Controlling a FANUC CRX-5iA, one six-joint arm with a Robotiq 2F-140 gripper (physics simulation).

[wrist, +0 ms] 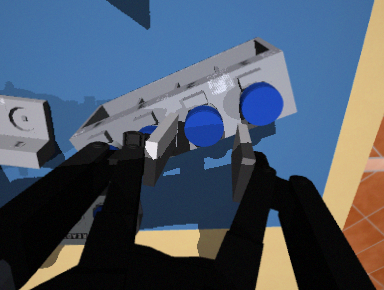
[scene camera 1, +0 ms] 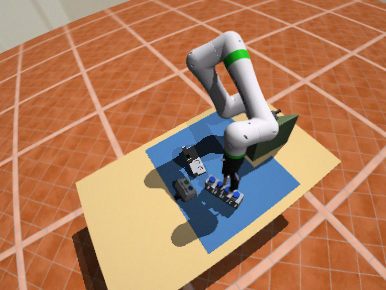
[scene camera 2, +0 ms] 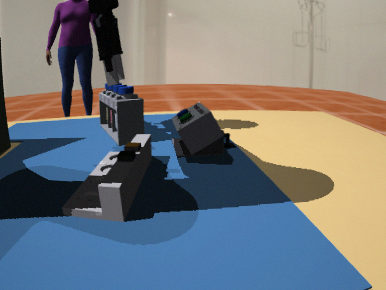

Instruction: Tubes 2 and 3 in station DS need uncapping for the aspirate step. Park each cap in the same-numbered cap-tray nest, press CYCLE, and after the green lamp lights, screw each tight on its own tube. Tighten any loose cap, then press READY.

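Frame: origin at the arm's base, x ahead, y left, z up, level; millimetres.
Seen in the pictures: gripper, fingertip midpoint: (wrist: 205,135) (scene camera 1: 227,189) (scene camera 2: 116,82).
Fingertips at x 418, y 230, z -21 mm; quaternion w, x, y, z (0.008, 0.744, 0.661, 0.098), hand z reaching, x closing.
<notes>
Pixels of each thing's top centre, then the offset from my fingertips to it.
- grey tube rack, top centre: (wrist: 178,129) (scene camera 2: 117,92) (scene camera 1: 224,187) 7 mm ahead, 25 mm right, 23 mm down
- right-end cap, top centre: (wrist: 262,107) 24 mm back, 47 mm left, 5 mm down
- cap tray, top centre: (scene camera 2: 111,148) (scene camera 1: 193,156) 42 mm ahead, 323 mm right, 73 mm down
- button box, top centre: (wrist: 87,236) (scene camera 2: 195,106) (scene camera 1: 184,185) 184 mm ahead, 159 mm right, 42 mm down
- amber lamp, top centre: (scene camera 2: 132,144) 72 mm ahead, 307 mm right, 73 mm down
- dark lamp, top centre: (scene camera 2: 126,153) 67 mm ahead, 347 mm right, 73 mm down
The grey tube rack (scene camera 1: 223,196) (scene camera 2: 131,117) (wrist: 290,85) stands on the blue mat with blue caps along its top. In the wrist view, the right-end cap (wrist: 261,103) and the cap beside it (wrist: 204,126) show clearly; the two caps farther left are partly hidden by the left finger. My gripper (scene camera 1: 231,186) (scene camera 2: 115,81) (wrist: 205,135) is open and points down at the rack, its fingertips on either side of the second cap from the right, close to cap height. The cap tray (scene camera 1: 197,167) (scene camera 2: 111,202) (wrist: 42,130) has round nests; no cap shows in those visible.
The button box (scene camera 1: 185,191) (scene camera 2: 201,131) with green and blue buttons stands near the mat's edge. On the tray's raised back, an amber lamp (scene camera 2: 132,146) sits beside a dark lamp (scene camera 2: 126,156). A dark green panel (scene camera 1: 272,140) stands near the arm. A person (scene camera 2: 75,30) stands behind the table.
</notes>
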